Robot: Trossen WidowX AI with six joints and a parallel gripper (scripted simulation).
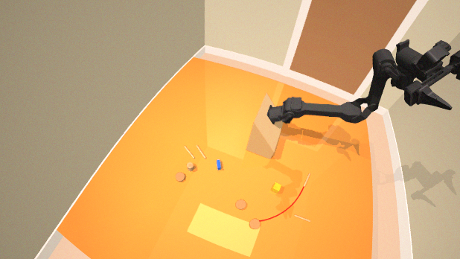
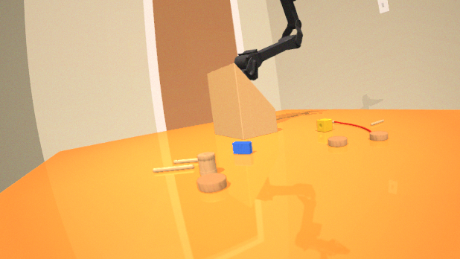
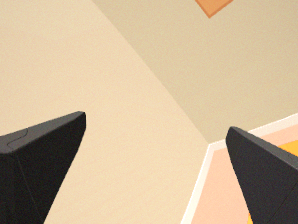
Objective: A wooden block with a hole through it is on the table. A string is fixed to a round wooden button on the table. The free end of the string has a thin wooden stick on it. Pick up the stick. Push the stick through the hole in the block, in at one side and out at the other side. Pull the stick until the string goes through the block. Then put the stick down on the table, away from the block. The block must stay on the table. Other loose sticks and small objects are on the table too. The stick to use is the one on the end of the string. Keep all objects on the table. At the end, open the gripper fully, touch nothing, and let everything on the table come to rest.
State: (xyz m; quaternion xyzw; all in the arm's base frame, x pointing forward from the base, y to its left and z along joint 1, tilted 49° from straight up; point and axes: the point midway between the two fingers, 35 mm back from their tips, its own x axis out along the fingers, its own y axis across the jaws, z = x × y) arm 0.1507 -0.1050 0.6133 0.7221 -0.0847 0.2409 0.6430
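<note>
My gripper tip is now 70 mm short of the yellow block, 280 mm to the left of it and 610 mm above it. Round my gripper tip: blue block 60 mm ahead, 550 mm to the right, 620 mm below; round button 240 mm ahead, 320 mm to the right, 620 mm below; thin stick 160 mm ahead, 120 mm to the right, 620 mm below.
</note>
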